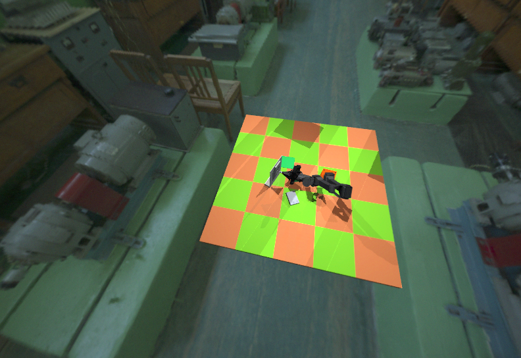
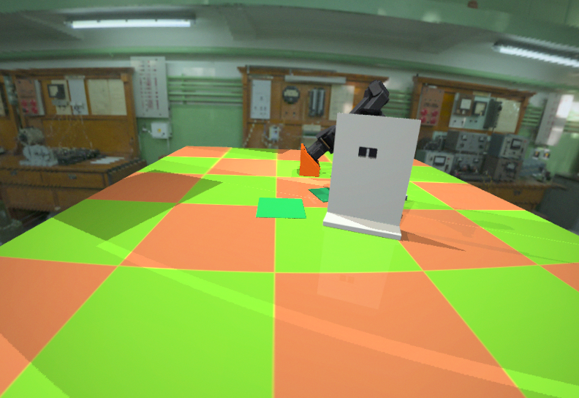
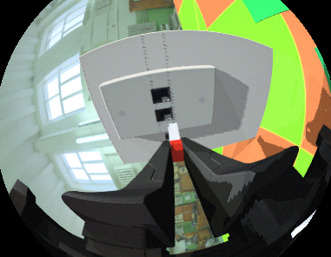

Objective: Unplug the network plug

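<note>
My gripper tip is now 30 mm past the marked square, 210 mm to the left of it and 160 mm above it. Round my gripper tip: network plug (right at my gripper tip); upright grey panel (50 mm ahead, 30 mm to the right, 60 mm below).
</note>
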